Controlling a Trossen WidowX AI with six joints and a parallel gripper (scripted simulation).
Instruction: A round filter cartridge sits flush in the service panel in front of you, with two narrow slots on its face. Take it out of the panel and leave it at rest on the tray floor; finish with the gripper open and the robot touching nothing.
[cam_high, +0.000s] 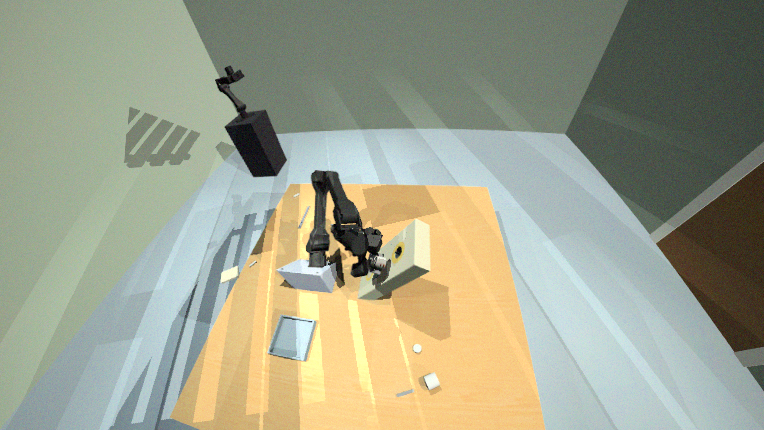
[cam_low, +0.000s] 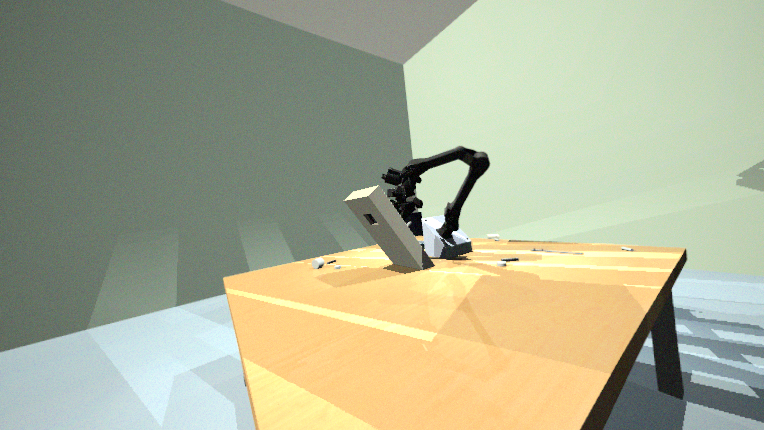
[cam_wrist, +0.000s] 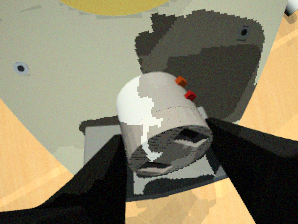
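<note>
The cream service panel lies 5 cm ahead of my gripper tip, 1 cm to the left of it and 2 cm below it. The rest, counted from my gripper tip: grey square tray (33 cm behind, 26 cm to the right, 17 cm below); white round cartridge (right at my gripper tip).
</note>
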